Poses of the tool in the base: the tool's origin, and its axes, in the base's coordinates. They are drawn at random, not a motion.
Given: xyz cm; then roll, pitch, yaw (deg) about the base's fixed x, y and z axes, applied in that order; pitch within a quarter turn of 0, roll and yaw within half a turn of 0.
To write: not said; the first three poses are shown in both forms.
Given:
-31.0, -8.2, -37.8, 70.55, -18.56, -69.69
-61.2, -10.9, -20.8, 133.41, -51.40, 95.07
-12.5, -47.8, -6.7, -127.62, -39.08, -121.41
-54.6, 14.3, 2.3, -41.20, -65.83, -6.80
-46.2, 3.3, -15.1, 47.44, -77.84, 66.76
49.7, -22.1, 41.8, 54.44, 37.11, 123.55
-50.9, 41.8, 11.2, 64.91, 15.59, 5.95
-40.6, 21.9, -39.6, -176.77, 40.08, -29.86
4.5, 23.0, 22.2, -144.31, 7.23, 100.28
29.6, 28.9, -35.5, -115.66, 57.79, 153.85
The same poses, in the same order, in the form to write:
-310, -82, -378, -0.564, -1.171, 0.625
-612, -109, -208, -1.646, 0.743, -2.192
-125, -478, -67, 2.049, 0.495, 2.140
-546, 143, 23, -1.036, -0.648, -1.174
-462, 33, -151, 1.479, 0.429, 1.413
497, -221, 418, 2.099, 0.505, -1.012
-509, 418, 112, -0.204, 0.209, 1.140
-406, 219, -396, 0.673, -0.558, -2.692
45, 230, 222, -1.785, -0.589, 2.893
296, 289, -355, -2.071, -0.068, 1.804

